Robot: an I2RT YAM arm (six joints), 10 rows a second.
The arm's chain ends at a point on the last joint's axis. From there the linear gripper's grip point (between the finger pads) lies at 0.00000 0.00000 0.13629 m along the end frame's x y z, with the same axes.
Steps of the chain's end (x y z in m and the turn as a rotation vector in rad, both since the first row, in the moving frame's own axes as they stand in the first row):
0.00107, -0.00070, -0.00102, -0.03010, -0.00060, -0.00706
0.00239, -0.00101, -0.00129, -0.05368, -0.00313, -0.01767
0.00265, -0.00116, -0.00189, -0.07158, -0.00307, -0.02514
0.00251, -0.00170, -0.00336, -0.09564, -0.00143, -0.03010
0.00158, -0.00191, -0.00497, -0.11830, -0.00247, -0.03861
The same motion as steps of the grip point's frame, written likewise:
0.00100, 0.00340, -0.00108, -0.03010, -0.00060, -0.00706
0.00203, 0.00631, -0.00149, -0.05368, -0.00313, -0.01767
0.00235, 0.00859, -0.00224, -0.07158, -0.00307, -0.02514
0.00251, 0.01132, -0.00398, -0.09564, -0.00143, -0.03010
0.00156, 0.01418, -0.00592, -0.11830, -0.00247, -0.03861

